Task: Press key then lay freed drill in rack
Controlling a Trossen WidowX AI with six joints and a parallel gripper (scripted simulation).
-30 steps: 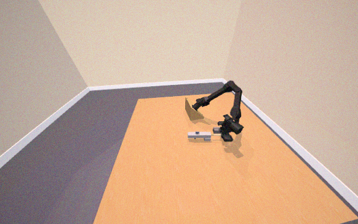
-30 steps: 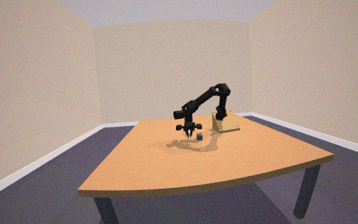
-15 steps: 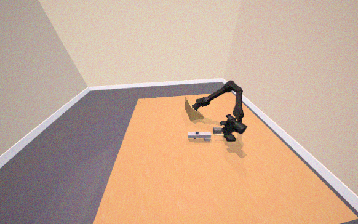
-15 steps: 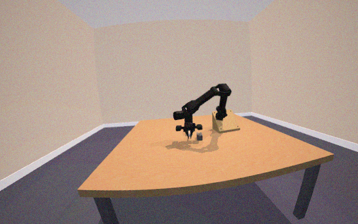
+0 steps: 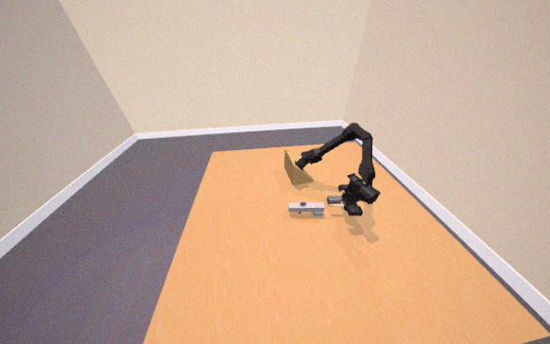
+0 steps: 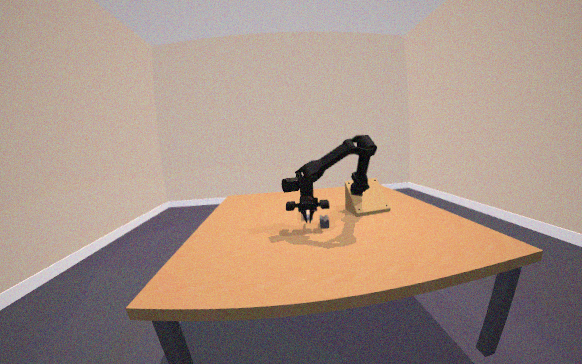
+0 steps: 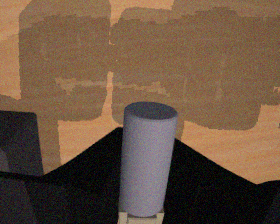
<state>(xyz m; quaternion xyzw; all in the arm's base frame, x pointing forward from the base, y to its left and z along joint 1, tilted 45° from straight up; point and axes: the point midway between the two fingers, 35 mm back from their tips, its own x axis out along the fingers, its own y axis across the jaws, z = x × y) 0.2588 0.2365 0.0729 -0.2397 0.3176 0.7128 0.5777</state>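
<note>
My gripper tip is 40 mm to the left of the drill and 30 mm below it. From my gripper tip the other things lie so: blue key 230 mm to the right, 20 mm above; then grey holder block 200 mm to the right, 10 mm above; then dark grey rack 70 mm behind, 40 mm to the right, 10 mm below.
</note>
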